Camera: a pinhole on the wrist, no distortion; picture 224 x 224 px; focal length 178.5 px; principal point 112.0 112.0 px. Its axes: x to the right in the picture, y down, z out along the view. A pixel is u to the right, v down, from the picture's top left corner.
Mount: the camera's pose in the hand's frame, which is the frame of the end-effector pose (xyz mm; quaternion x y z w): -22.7 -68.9 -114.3 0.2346 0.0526 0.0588 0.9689
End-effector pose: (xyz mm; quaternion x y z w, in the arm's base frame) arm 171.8 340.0 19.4 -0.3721 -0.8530 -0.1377 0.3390
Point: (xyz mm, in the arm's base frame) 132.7 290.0 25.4
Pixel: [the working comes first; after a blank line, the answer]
In the camera's frame: 11.9 51.7 91.9

135.0 212.4
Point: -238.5 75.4 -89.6
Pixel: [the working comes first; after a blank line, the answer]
In the camera's frame: -68.6 -242.1 414.8

82.5 7.8
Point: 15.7 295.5 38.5
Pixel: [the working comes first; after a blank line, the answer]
In the camera's frame: 65.7 -4.2 180.6

176.9 107.9
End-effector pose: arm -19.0 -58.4 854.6 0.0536 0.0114 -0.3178 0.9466
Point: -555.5 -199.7 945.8
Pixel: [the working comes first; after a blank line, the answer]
In the camera's frame: -388.0 -182.4 319.1

outside the picture
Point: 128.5 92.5 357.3
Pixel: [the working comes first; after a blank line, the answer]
In the camera's frame: 138.0 13.1 -445.6

behind the camera
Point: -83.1 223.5 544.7
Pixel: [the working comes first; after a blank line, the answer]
In the camera's frame: -130.5 111.2 -321.7

behind the camera
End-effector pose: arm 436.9 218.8 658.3 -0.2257 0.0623 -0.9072 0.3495
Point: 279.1 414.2 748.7
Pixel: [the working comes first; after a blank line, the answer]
In the camera's frame: -8.0 -116.1 209.1

105.2 12.9
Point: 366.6 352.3 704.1
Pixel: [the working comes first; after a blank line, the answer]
In the camera's frame: -24.5 -16.1 152.4

83.3 93.1
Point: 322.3 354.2 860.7
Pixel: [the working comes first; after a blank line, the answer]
In the camera's frame: 40.8 -31.1 300.8

136.2 93.6
